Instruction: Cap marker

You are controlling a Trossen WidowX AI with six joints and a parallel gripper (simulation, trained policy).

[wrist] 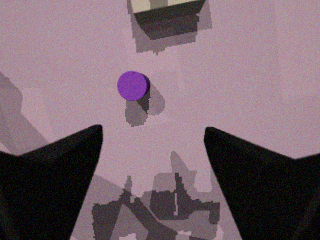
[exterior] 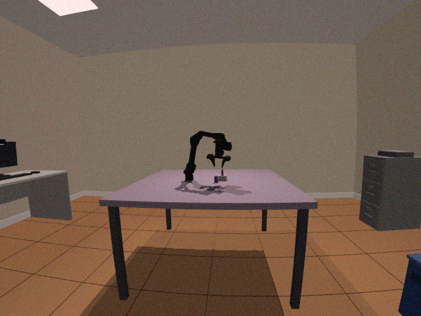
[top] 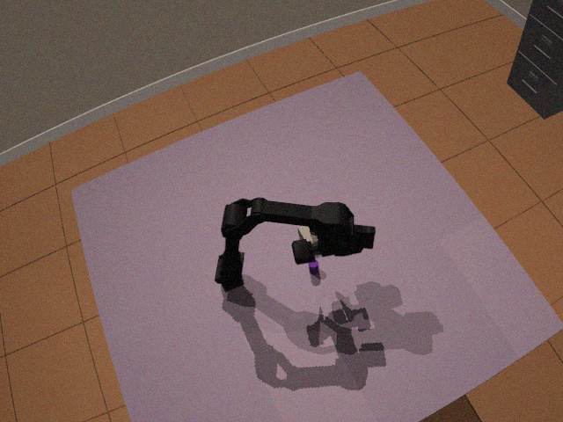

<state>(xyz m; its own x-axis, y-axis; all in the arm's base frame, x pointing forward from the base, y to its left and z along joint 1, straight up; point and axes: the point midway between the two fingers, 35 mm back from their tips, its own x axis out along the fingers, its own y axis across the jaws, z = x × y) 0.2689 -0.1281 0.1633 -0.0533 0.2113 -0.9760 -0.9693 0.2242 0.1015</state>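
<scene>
My gripper tip is 100 mm above the purple cap, 30 mm to the right of it and 20 mm past it. Also, from my gripper tip: beige holder block: 140 mm to the left, 110 mm below, 30 mm ahead; then purple marker: 140 mm to the left, 60 mm below, 30 mm ahead.
</scene>
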